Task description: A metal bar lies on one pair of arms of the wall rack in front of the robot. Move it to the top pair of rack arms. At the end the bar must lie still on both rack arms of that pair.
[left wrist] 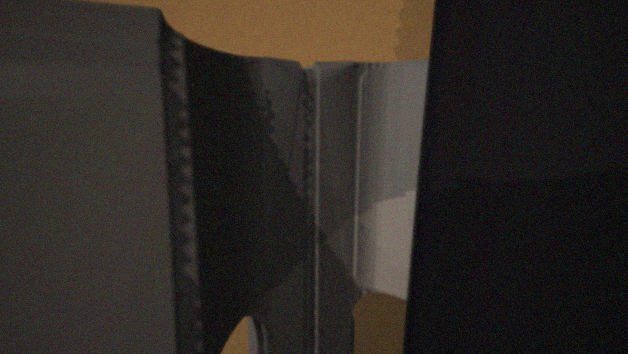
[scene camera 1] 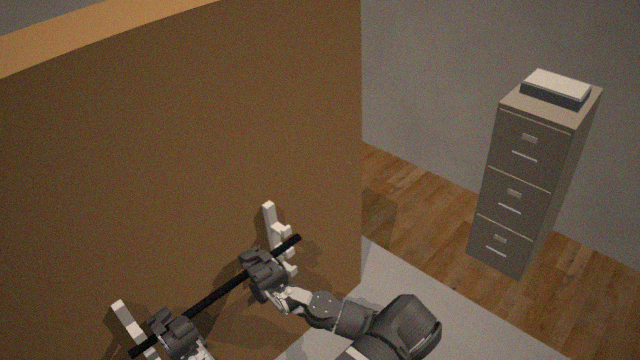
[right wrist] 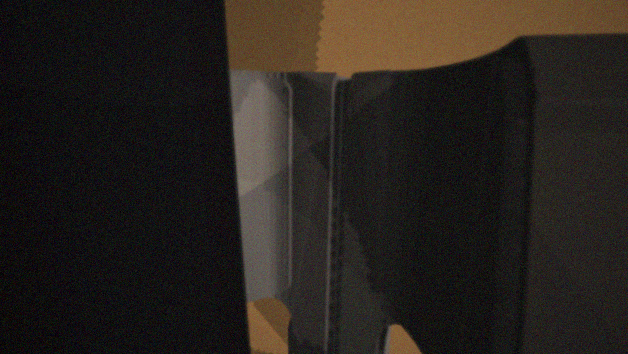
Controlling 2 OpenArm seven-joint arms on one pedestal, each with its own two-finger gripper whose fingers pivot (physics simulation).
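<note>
The black metal bar (scene camera 1: pixel 220 295) runs diagonally across both white rack uprights (scene camera 1: pixel 270 215) (scene camera 1: pixel 124 316). Its right end lies below the top arm (scene camera 1: pixel 286 230) of the right upright; contact with a rack arm is unclear. My left gripper (scene camera 1: pixel 165 324) (left wrist: pixel 316 150) and my right gripper (scene camera 1: pixel 257 261) (right wrist: pixel 330 150) are at the bar near the left and right uprights. Both are shut, their fingers meeting in the wrist views. A wide black band, apparently the bar (left wrist: pixel 520 175) (right wrist: pixel 115 175), hides part of one finger in each wrist view. No grip on it shows.
The brown wall panel (scene camera 1: pixel 200 150) stands behind the rack. The right arm (scene camera 1: pixel 355 317) reaches in from the lower right, over the grey floor area (scene camera 1: pixel 450 310). A filing cabinet (scene camera 1: pixel 530 165) with a box (scene camera 1: pixel 555 87) on top stands at the right.
</note>
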